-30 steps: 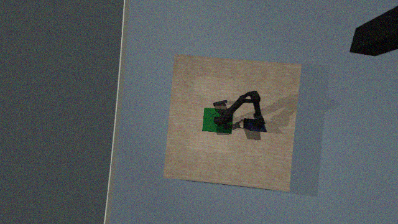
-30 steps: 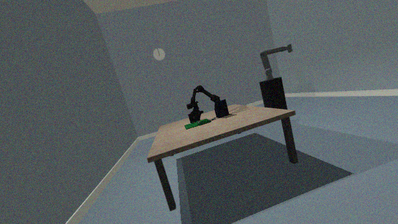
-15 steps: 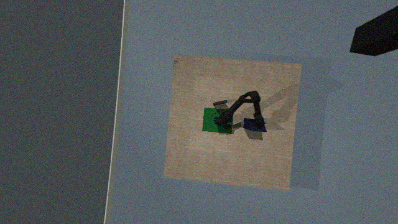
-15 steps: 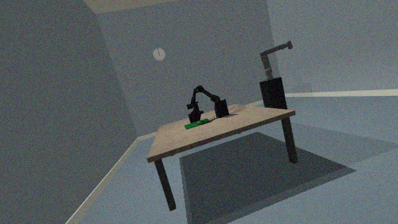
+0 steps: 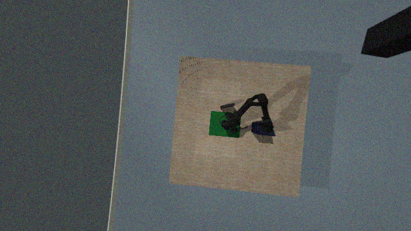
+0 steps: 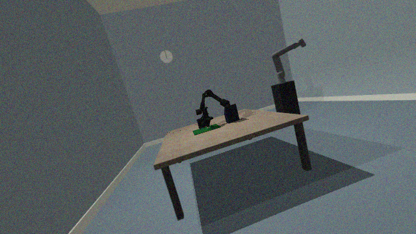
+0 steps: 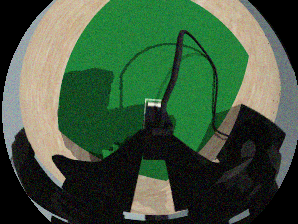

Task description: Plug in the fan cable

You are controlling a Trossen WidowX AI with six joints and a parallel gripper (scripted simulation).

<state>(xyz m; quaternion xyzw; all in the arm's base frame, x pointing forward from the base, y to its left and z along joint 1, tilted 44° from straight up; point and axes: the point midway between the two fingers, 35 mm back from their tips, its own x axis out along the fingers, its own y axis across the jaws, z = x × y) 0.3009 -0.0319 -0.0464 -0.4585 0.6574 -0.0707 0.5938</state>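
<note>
My gripper tip is now 30 mm above the white fan header and 10 mm short of it. From my gripper tip the other things lie so: green board: 40 mm below, 40 mm ahead, 30 mm to the left; then dark fan: 140 mm to the right, 60 mm ahead, 30 mm above; then dark plug: 10 mm ahead, 10 mm above.
</note>
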